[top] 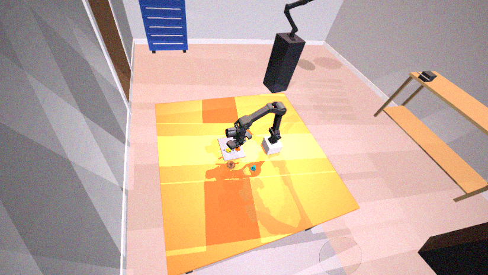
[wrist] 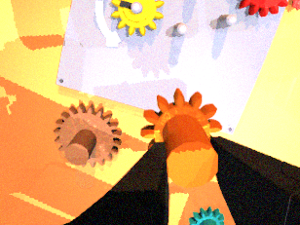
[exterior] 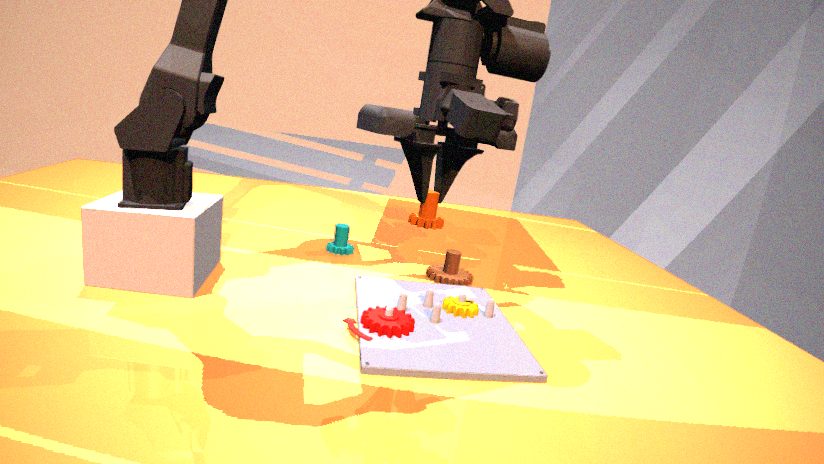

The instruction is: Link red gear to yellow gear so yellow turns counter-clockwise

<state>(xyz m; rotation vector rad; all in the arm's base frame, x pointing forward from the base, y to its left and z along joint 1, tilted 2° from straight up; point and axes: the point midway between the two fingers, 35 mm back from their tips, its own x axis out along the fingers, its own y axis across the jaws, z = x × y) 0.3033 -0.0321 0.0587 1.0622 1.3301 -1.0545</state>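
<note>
Right now my gripper tip is 100 mm to the left of the red gear, 100 mm above it and 60 mm past it. The rest, counted from my gripper tip: brown gear: 100 mm below, 70 mm ahead, 60 mm to the left; then orange gear: 10 mm below; then yellow gear: 100 mm below, 60 mm to the right, 30 mm ahead.
</note>
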